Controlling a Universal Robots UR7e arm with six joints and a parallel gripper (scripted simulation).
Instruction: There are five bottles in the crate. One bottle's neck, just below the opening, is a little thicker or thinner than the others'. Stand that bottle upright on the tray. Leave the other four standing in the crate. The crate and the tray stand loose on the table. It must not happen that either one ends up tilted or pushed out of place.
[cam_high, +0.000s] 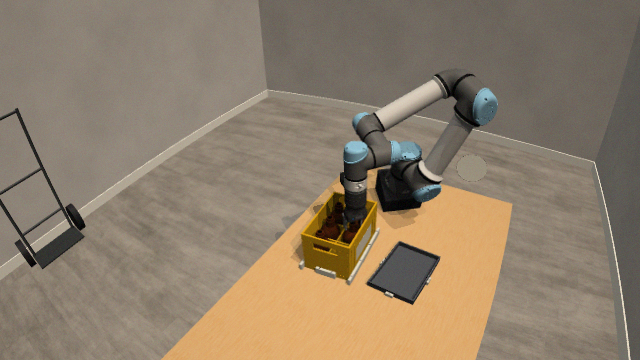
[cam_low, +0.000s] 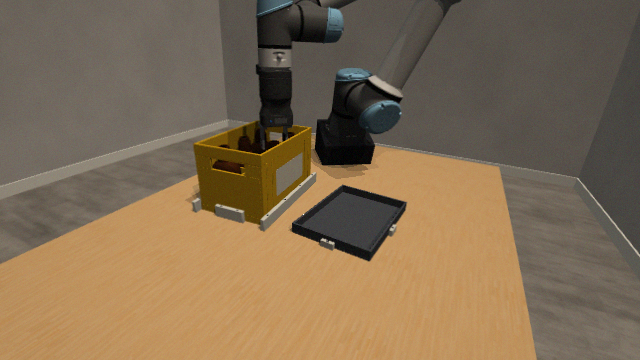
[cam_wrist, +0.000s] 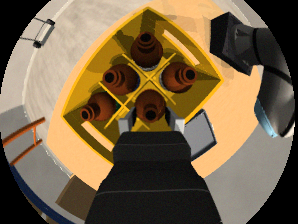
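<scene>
My hand is 80 mm above the bottle. Round my hand: yellow crate 80 mm below, 50 mm to the right, 10 mm ahead; dark tray 230 mm to the left, 150 mm below, 20 mm behind.
</scene>
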